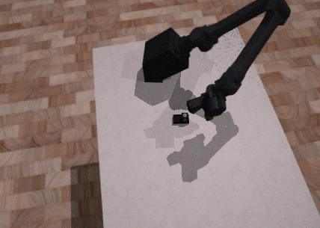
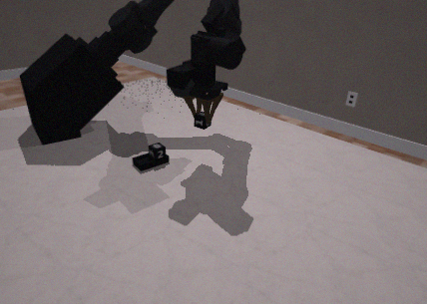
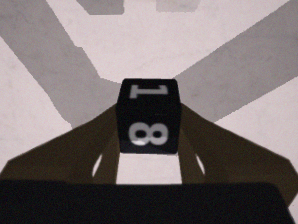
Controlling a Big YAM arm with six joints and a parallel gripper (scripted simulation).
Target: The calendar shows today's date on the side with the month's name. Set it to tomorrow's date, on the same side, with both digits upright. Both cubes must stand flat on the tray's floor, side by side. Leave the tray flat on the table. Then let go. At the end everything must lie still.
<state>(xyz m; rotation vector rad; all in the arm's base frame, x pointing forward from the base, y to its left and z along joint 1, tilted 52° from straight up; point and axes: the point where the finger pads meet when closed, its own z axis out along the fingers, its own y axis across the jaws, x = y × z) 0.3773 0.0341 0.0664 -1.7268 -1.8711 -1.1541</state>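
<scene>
Right now the black tray is 6 cm behind my hand, 12 cm to the right of it and 10 cm below it. Round my hand: black digit cube: right at my hand.
</scene>
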